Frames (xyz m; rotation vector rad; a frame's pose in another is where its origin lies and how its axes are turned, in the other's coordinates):
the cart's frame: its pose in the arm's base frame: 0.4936 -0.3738 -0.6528 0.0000 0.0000 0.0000
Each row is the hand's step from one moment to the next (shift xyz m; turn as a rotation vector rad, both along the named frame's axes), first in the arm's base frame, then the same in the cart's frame.
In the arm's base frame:
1: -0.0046 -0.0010 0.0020 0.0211 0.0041 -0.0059
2: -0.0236 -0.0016 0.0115 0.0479 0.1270 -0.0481
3: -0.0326 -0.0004 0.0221 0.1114 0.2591 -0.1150
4: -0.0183 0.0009 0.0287 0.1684 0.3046 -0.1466
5: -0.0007 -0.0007 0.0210 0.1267 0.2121 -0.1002
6: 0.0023 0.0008 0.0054 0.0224 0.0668 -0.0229
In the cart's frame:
1: -0.0046 -0.0010 0.0020 0.0211 0.0041 -0.0059
2: -0.0236 -0.0016 0.0115 0.0479 0.1270 -0.0481
3: -0.0326 -0.0004 0.0221 0.1114 0.2591 -0.1150
4: -0.0183 0.0009 0.0287 0.1684 0.3046 -0.1466
5: -0.0007 -0.0007 0.0210 0.1267 0.2121 -0.1002
6: 0.0023 0.0008 0.0054 0.0224 0.0668 -0.0229

